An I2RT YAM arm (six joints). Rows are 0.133 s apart.
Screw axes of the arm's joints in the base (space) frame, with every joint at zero. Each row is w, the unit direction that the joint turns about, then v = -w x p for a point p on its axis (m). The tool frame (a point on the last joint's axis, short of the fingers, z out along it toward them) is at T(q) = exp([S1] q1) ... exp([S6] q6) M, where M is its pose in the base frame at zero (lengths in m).
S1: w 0 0 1 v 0.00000 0.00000 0.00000
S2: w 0 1 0 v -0.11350 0.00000 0.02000
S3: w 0 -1 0 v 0.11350 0.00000 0.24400
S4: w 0 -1 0 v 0.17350 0.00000 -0.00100
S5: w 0 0 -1 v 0.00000 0.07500 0.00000
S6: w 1 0 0 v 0.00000 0.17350 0.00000
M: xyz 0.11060 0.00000 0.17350 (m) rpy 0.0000 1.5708 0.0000 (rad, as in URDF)
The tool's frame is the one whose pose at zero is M.
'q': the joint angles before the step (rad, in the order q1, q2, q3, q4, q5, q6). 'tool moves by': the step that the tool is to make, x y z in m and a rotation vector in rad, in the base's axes. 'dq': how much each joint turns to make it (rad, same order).
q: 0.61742 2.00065 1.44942 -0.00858 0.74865 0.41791
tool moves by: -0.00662 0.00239 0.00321 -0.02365 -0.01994 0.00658
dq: 0.01411 -0.01947 -0.02442 0.02859 0.02250 -0.03091
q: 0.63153 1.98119 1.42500 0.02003 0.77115 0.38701
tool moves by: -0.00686 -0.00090 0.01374 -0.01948 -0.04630 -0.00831
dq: 0.00954 -0.03928 -0.02020 0.03585 0.03663 -0.04120
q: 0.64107 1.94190 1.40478 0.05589 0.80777 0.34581
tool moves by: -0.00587 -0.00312 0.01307 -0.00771 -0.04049 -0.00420
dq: 0.00343 -0.03965 -0.02097 0.03472 0.02022 -0.03510
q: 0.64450 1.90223 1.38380 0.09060 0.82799 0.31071
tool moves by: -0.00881 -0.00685 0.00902 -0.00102 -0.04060 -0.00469
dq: 0.00038 -0.05114 -0.05189 0.05606 0.01450 -0.03166
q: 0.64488 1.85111 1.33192 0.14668 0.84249 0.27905
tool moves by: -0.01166 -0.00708 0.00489 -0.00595 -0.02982 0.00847
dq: 0.00345 -0.05570 -0.06828 0.05874 0.00306 -0.03471
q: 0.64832 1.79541 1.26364 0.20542 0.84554 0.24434
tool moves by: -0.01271 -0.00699 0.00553 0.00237 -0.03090 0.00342
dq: 0.00571 -0.05836 -0.06484 0.04998 0.00723 -0.02329
